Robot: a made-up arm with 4 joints.
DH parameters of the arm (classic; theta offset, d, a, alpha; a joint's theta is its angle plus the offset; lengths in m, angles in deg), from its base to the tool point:
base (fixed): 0 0 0 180
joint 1: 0 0.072 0.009 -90
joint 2: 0 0.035 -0.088 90
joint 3: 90 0.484 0.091 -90
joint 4: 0 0.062 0.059 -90
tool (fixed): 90 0.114 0 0
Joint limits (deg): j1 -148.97..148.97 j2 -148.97..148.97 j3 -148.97..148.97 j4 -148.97..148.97
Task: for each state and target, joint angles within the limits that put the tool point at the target. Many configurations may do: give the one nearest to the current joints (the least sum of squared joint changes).
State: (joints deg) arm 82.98 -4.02 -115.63 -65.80
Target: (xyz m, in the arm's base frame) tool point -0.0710 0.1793 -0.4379
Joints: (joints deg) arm 75.31 -44.19 -111.47 -22.98
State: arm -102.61 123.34 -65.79 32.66
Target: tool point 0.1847 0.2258 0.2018
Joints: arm -83.15 140.39 -58.56 9.00
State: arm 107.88 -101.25 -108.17 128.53
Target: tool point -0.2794 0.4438 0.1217
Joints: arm 68.76 -101.04 -104.87 148.97
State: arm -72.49 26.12 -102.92 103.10
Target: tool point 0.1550 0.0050 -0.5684
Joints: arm -44.24 24.17 -105.41 122.77
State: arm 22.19 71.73 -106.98 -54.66
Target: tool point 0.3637 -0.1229 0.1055
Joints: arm 16.08 100.10 -113.38 -21.66
